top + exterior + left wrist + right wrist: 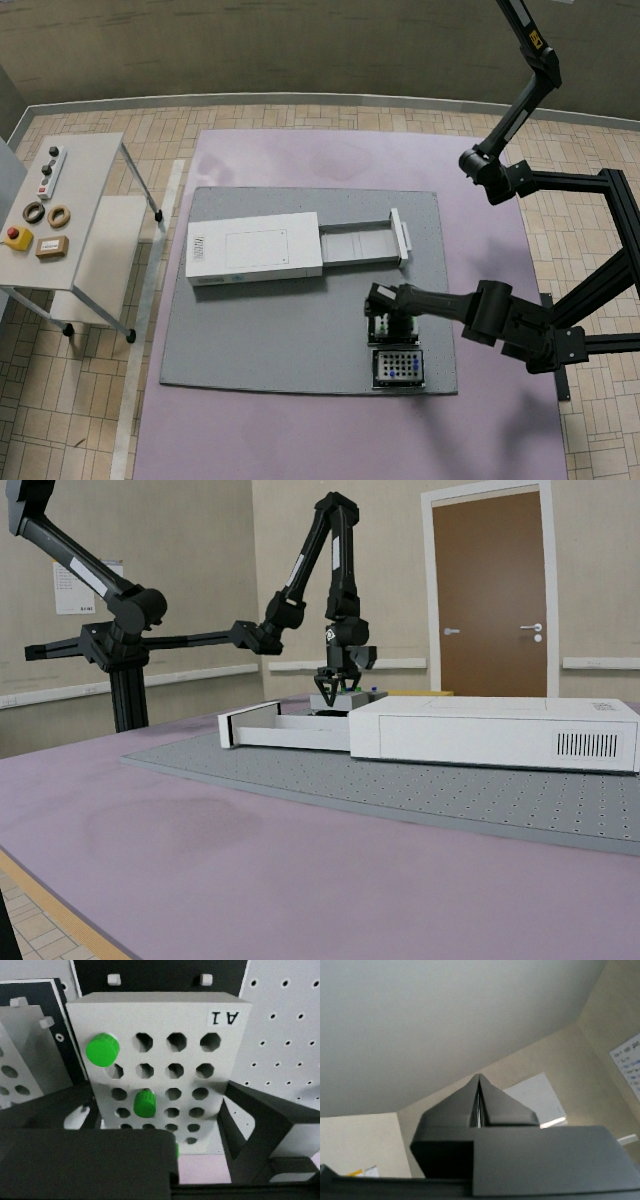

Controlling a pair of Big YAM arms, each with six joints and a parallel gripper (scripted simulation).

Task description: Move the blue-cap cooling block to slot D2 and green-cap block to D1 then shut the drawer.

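Note:
Right now my left hand is 4 cm above the deck slot D1. Also, from my left hand: white cooler: 28 cm to the right, 26 cm ahead; then deck slot D2: 14 cm to the left, 4 cm below.

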